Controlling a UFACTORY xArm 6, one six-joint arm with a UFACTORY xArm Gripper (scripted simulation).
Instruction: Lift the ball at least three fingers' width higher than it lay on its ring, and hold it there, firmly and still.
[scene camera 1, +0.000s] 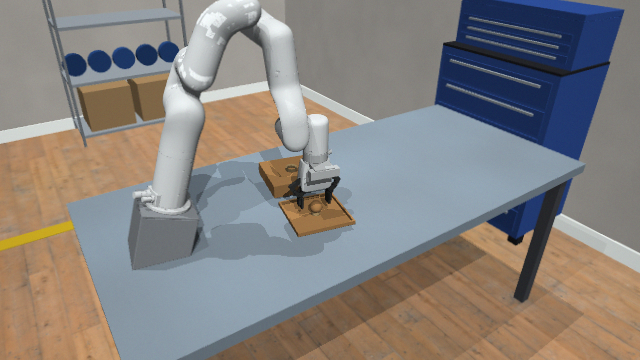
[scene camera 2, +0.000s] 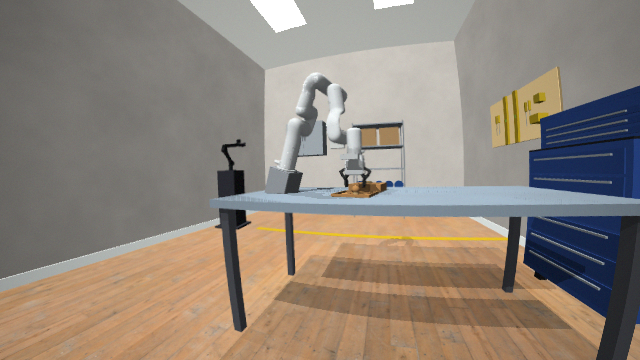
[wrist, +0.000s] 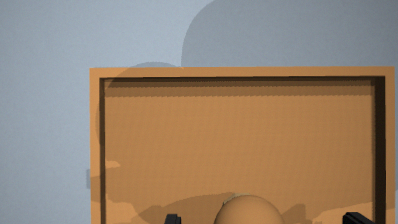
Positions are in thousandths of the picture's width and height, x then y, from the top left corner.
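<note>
I see a shallow wooden tray (scene camera 1: 476, 618), and the wrist view shows me the shallow wooden tray (wrist: 773, 614) as well. There is also a thick wooden block (scene camera 1: 435, 485), but in the wrist view the block is out of frame. My gripper (scene camera 1: 491, 568) is visible too.
</note>
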